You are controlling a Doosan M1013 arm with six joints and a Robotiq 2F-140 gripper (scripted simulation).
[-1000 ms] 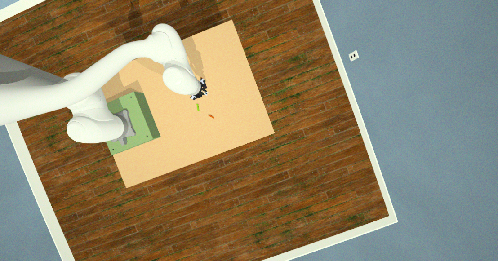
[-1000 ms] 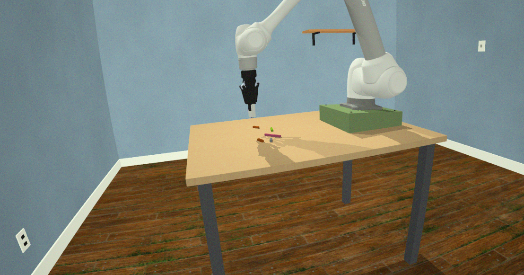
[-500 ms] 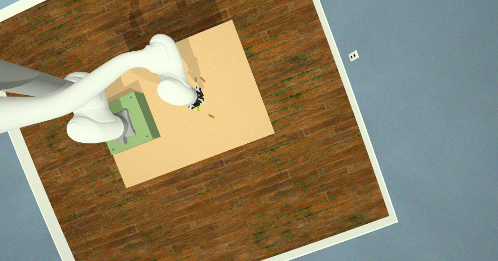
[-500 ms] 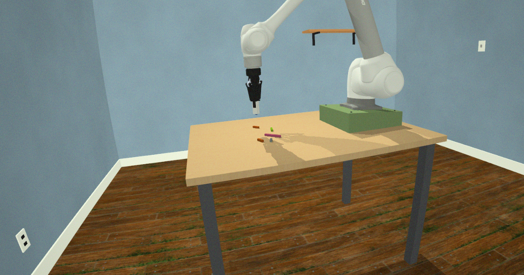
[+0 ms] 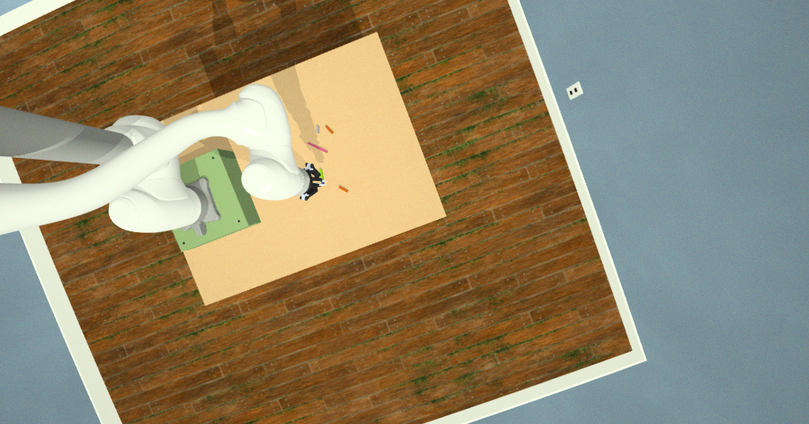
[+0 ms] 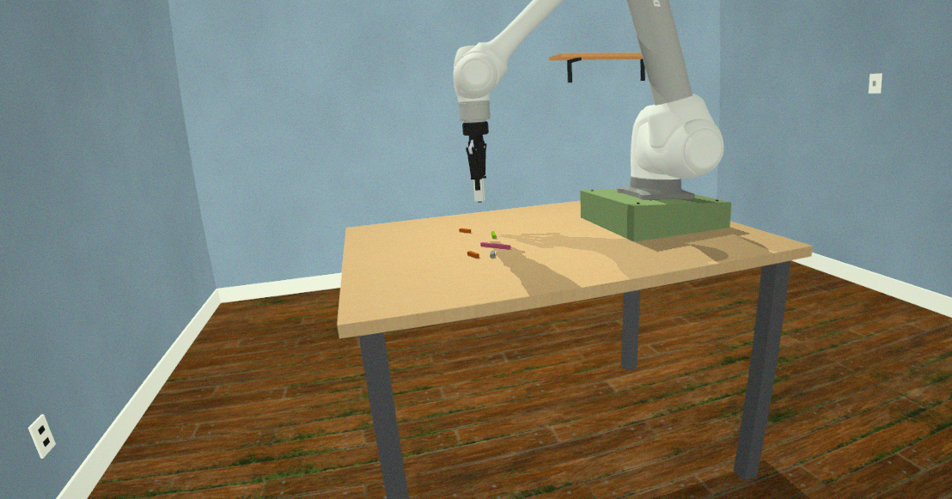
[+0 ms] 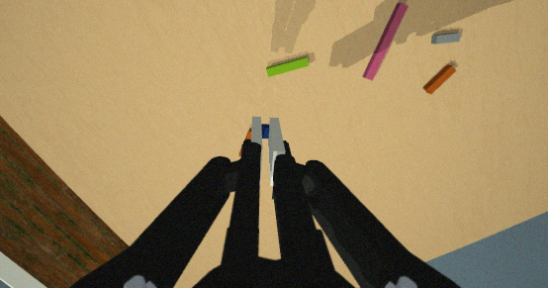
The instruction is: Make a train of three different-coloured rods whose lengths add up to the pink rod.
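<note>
The lime rod is 13 cm below my hand, 4 cm to the left of it and 3 cm behind it. Also, from my hand: blue rod: 3 cm below; grey rod: 23 cm to the left, 13 cm below, 2 cm ahead; pink rod: 16 cm to the left, 13 cm below, 1 cm behind.
</note>
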